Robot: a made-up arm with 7 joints.
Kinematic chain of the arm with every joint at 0, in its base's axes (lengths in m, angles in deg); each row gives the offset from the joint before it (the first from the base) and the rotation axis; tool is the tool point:
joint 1: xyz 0 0 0.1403 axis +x
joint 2: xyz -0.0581 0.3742 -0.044 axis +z
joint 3: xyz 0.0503 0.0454 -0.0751 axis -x
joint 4: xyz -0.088 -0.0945 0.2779 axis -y
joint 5: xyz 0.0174 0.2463 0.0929 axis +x
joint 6: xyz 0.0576 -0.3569 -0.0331 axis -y
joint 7: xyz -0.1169 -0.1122 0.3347 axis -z
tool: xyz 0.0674 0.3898 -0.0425
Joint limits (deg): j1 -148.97..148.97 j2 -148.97..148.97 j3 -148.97..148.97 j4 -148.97..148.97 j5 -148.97..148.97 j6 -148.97..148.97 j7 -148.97..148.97
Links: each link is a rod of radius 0.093 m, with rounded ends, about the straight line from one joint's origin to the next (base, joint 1, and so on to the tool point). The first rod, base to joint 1, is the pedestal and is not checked.
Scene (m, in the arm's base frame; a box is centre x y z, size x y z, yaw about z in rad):
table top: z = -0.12
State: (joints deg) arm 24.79 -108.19 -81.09 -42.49 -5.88 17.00 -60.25
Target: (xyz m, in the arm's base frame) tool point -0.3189 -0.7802 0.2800
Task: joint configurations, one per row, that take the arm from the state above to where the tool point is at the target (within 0.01 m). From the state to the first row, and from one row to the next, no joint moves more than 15 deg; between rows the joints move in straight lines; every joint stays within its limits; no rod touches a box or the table.
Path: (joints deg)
1: 38.44 -105.04 -70.68 -43.59 -13.59 10.36 -64.61
2: 52.08 -101.89 -60.28 -44.70 -21.30 3.73 -68.97
3: 65.73 -98.75 -49.87 -45.80 -29.01 -2.91 -73.33
4: 79.37 -95.60 -39.47 -46.91 -36.71 -9.55 -77.69
5: 93.02 -92.45 -29.06 -48.01 -44.42 -16.18 -82.06

